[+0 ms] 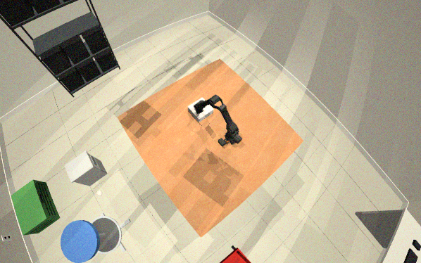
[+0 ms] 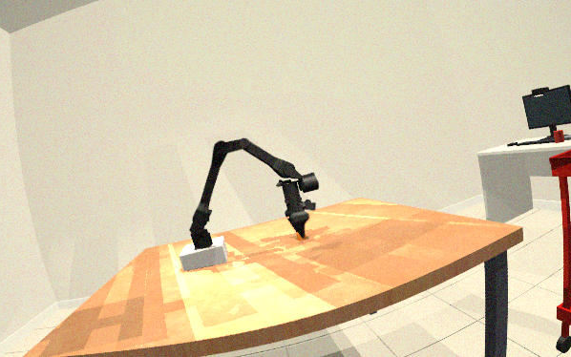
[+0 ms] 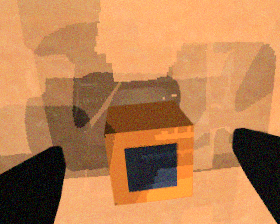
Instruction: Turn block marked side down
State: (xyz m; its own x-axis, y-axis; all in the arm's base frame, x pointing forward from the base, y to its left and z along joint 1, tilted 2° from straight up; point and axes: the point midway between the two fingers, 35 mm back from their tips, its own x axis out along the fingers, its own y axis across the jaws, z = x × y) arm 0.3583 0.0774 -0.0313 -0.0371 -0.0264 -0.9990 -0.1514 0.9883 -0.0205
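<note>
My gripper tip is now 1 cm below the orange block.
</note>
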